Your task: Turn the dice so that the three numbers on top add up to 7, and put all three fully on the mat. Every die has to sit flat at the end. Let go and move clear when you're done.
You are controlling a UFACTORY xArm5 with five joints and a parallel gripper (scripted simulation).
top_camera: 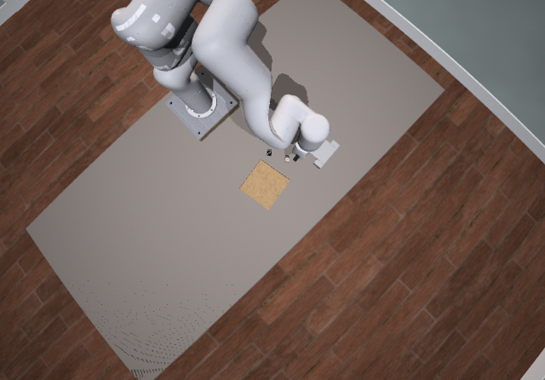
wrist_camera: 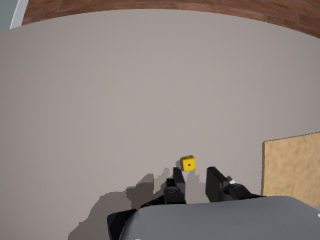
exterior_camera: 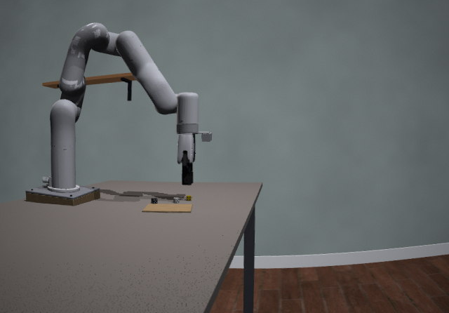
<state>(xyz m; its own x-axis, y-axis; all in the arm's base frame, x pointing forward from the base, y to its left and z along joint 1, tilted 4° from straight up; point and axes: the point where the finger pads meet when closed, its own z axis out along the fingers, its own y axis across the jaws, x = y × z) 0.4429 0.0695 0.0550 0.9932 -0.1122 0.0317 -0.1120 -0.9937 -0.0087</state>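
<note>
The yellow die is 7 cm below my hand. Also, from my hand: white die: 7 cm below, 6 cm to the right, 4 cm behind; then black die: 11 cm behind, 7 cm to the right, 7 cm below; then tan mat: 18 cm to the right, 7 cm below, 5 cm behind.
</note>
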